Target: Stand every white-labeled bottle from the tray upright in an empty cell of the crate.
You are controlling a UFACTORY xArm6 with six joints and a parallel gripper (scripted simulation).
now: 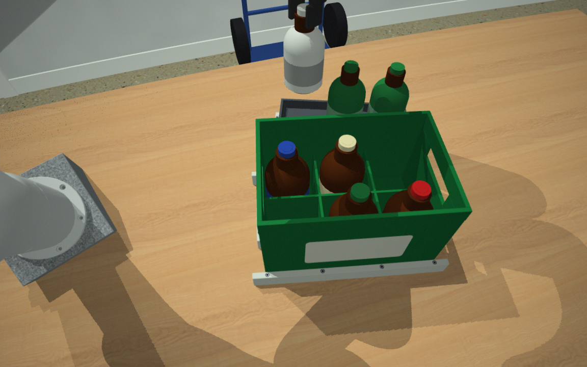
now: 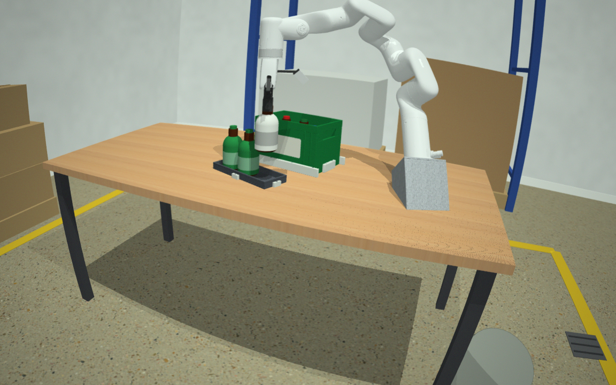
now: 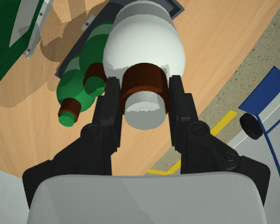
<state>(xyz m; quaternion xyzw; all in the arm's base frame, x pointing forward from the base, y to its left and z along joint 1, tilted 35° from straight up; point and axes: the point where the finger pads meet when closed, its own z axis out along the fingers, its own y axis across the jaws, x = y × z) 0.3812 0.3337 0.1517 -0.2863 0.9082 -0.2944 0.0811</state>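
Now: the white-labeled bottle 70 mm below my hand. Also, from my hand: green bottle (170 mm below, 80 mm ahead, 30 mm to the right); then brown bottle (200 mm to the right, 170 mm below, 70 mm behind); then dark tray (250 mm below, 80 mm ahead, 20 mm to the right).
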